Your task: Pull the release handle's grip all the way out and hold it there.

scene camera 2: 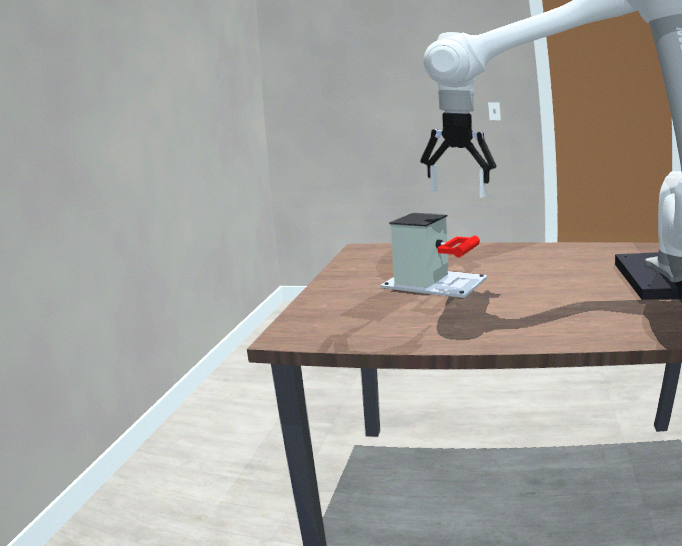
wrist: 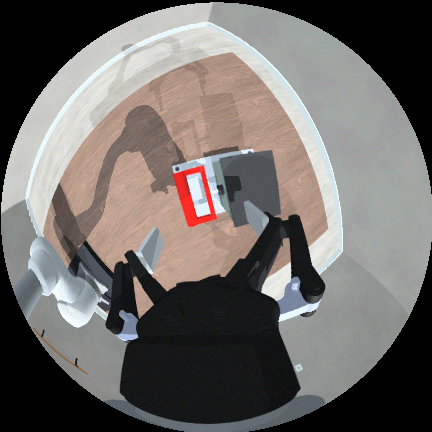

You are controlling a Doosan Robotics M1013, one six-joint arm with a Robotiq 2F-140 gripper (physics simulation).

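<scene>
The release handle's red grip (scene camera 2: 468,246) (wrist: 185,202) is a rectangular loop with a thick outer bar. It sticks out sideways from a pale green box (scene camera 2: 418,255) (wrist: 224,192) with a dark top, joined by a short black and metal stem near the box's upper part. The box stands upright on a white base plate (scene camera 2: 475,282) (wrist: 188,165). My gripper (scene camera 2: 458,184) (wrist: 201,223) is open and empty. It points down and hangs above the box and the grip, touching neither. In the wrist view one fingertip overlaps the box's dark top.
The brown wooden table (scene camera 2: 364,335) (wrist: 265,100) carries the box and, at the right in the scene view, the arm's black base (scene camera 2: 631,275). Shadows of the arm fall on the table. A grey wall (scene camera 2: 352,113) rises behind the table.
</scene>
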